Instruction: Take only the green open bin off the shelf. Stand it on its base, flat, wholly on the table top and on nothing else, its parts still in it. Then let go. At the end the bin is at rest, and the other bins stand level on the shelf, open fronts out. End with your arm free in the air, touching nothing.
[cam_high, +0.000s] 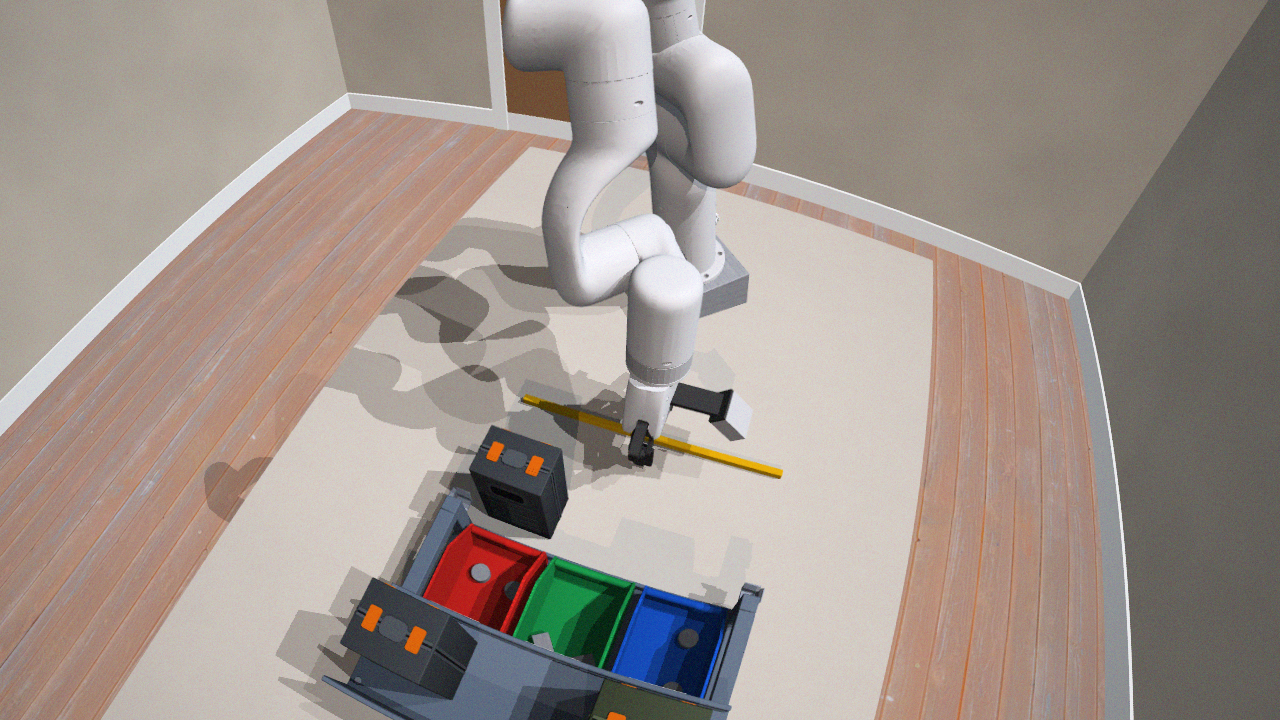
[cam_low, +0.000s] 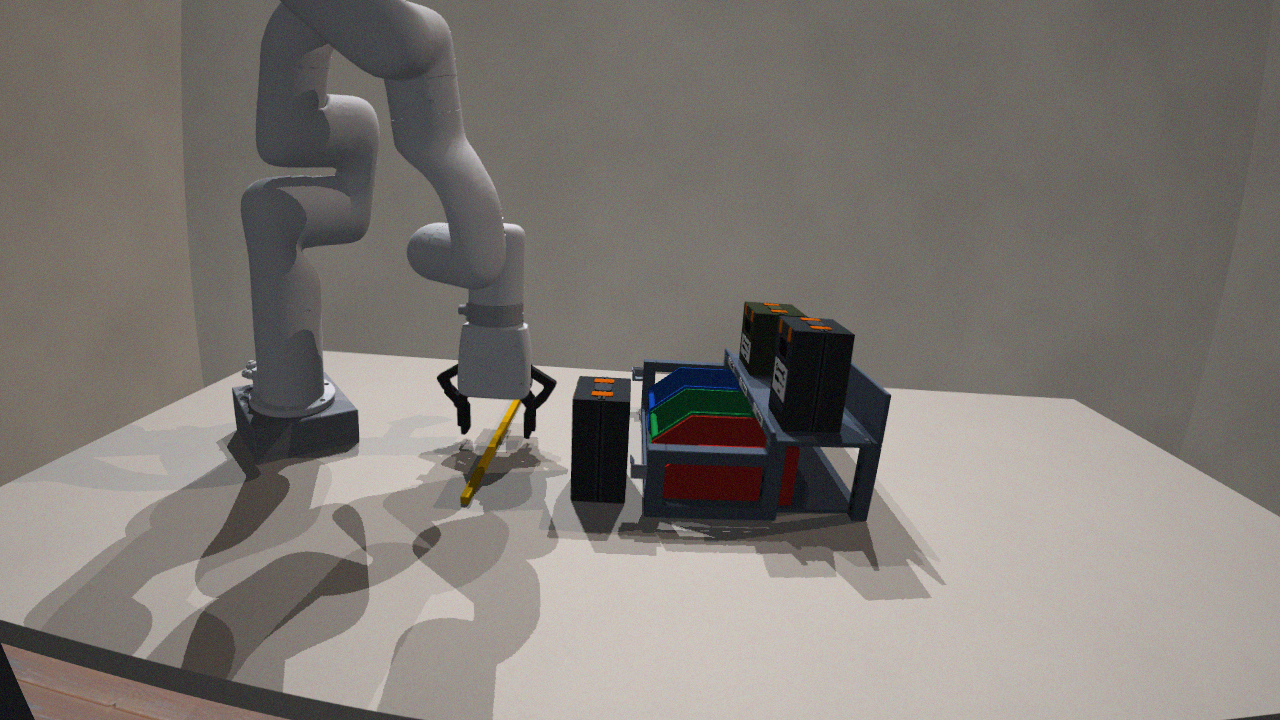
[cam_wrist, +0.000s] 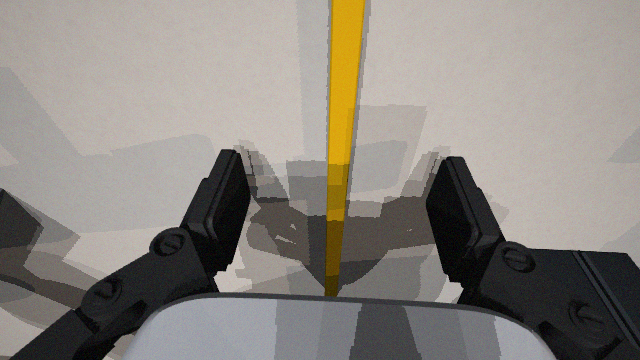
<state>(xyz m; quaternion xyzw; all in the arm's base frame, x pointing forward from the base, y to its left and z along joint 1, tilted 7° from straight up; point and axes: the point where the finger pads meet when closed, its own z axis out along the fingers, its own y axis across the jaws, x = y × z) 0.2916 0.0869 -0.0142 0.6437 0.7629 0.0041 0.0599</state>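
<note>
The yellow bar is 20 mm below my hand. Also, from my hand: green bin: 300 mm ahead, 50 mm to the left, 20 mm above; then blue bin: 280 mm ahead, 160 mm to the left, 20 mm above; then black case: 170 mm ahead, 90 mm to the right, 40 mm above.
</note>
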